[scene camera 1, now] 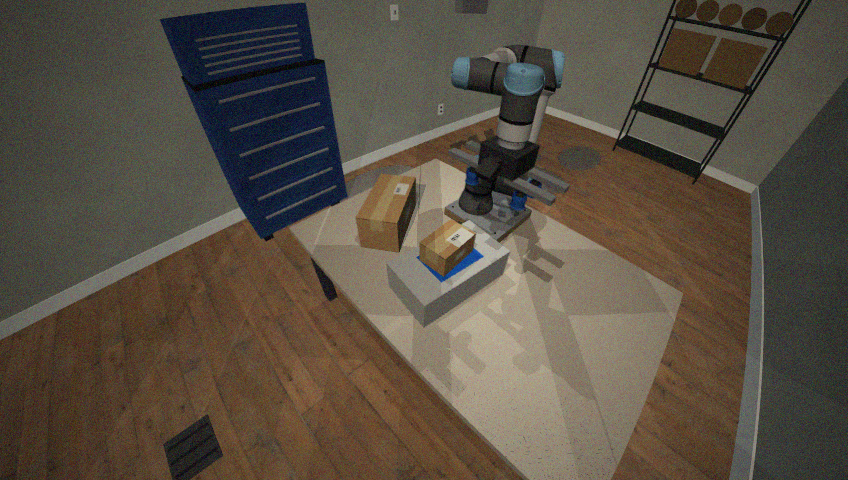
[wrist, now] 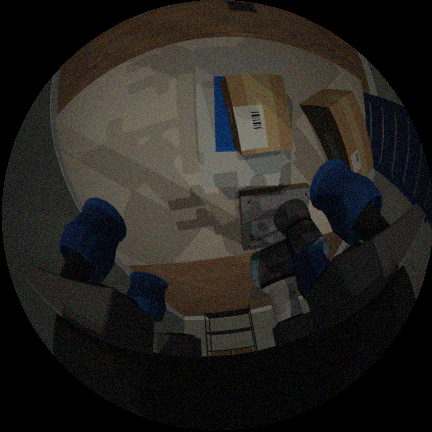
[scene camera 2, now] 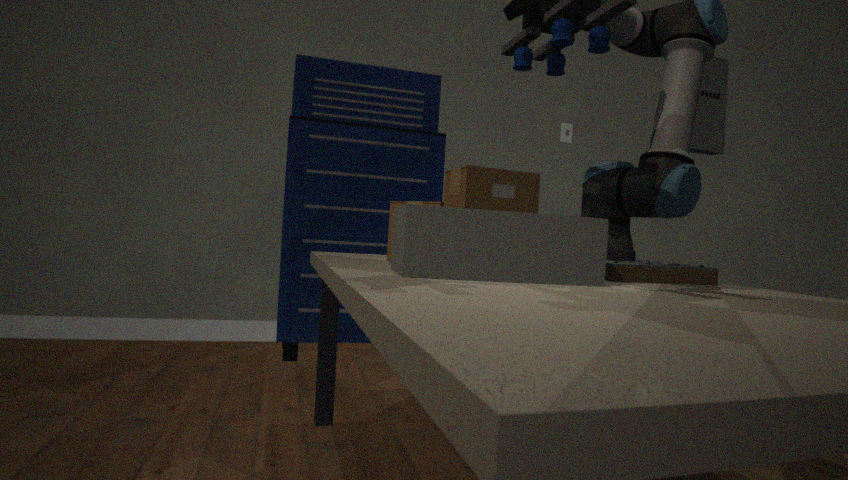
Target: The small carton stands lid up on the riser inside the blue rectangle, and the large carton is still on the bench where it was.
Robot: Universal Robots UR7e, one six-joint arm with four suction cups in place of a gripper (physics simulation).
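Places are measured from the arm's base along level axes (x ahead, y left, z up), in metres.
Where they show: hand, tool point: (scene camera 1: 501, 187) (wrist: 222, 249) (scene camera 2: 558, 59); arm's base, link origin: (scene camera 1: 475, 204) (wrist: 290, 214).
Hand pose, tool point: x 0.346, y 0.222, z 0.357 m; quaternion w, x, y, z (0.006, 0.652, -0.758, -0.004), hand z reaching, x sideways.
Things, the pixels of their top centre, and the offset from my tool point. Level surfaces: height alone.
- small carton, top centre: (wrist: 263, 111) (scene camera 2: 492, 171) (scene camera 1: 448, 237) 0.198 m down, 0.056 m ahead, 0.109 m right
- grey riser, top centre: (scene camera 2: 494, 213) (wrist: 244, 113) (scene camera 1: 450, 256) 0.277 m down, 0.054 m ahead, 0.096 m right
- blue rectangle, top centre: (wrist: 244, 113) (scene camera 1: 450, 256) 0.277 m down, 0.054 m ahead, 0.096 m right
- large carton, top centre: (wrist: 358, 142) (scene camera 1: 388, 195) 0.248 m down, 0.043 m back, 0.457 m right
- bench, surface height: 0.397 m down
The small carton (scene camera 1: 443, 246) (scene camera 2: 493, 189) (wrist: 272, 115) stands upright on the grey riser (scene camera 1: 464, 291) (scene camera 2: 505, 249) (wrist: 205, 115), its taped, labelled face up. The blue rectangle (scene camera 1: 464, 265) (wrist: 220, 120) shows along the carton's near edges in scene camera 1; its far edges are hidden. The large carton (scene camera 1: 386, 211) (wrist: 350, 125) stands apart on the bench (scene camera 1: 595, 344) (scene camera 2: 535, 356), beside the riser. My gripper (scene camera 1: 502, 185) (scene camera 2: 559, 47) (wrist: 220, 250) is open, its blue cups high above the bench, apart from both cartons, with nothing on them.
The arm's base plate (scene camera 1: 493, 228) (wrist: 255, 240) is on the bench behind the riser. A blue drawer cabinet (scene camera 1: 279, 136) (scene camera 2: 363, 178) (wrist: 395, 145) stands beyond the bench, on the large carton's side. A shelf rack (scene camera 1: 678, 120) stands by the back wall.
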